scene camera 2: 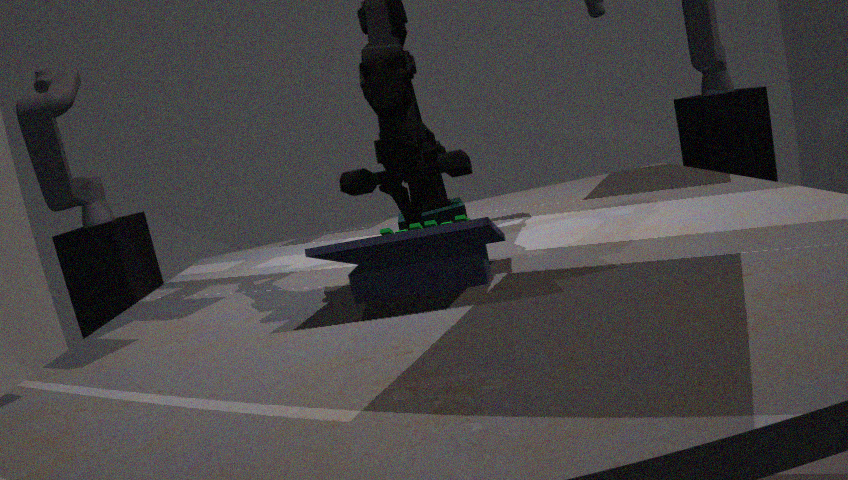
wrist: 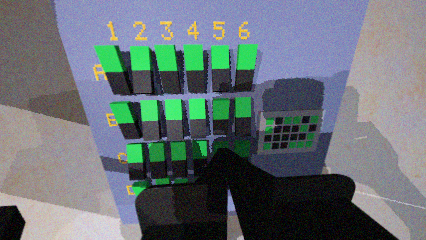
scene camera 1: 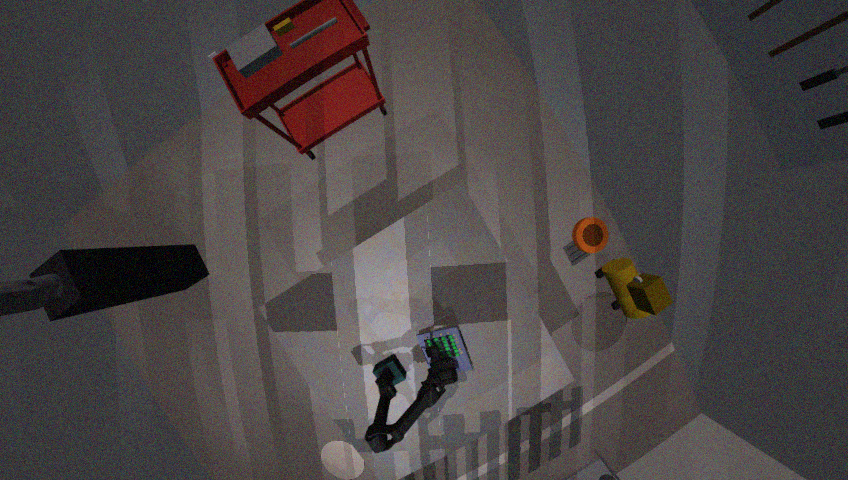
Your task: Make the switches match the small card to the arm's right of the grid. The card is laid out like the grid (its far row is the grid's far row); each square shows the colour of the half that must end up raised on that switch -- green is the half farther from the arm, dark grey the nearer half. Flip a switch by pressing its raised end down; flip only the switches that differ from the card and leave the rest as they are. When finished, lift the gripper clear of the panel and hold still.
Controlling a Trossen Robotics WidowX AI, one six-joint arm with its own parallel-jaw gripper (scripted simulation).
Labels:
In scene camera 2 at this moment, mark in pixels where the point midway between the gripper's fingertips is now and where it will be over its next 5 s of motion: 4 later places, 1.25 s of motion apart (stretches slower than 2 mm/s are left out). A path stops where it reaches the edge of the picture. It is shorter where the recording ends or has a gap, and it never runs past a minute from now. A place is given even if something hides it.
My gripper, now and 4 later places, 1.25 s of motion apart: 414,231; 414,235; 444,217; 446,231; 443,202

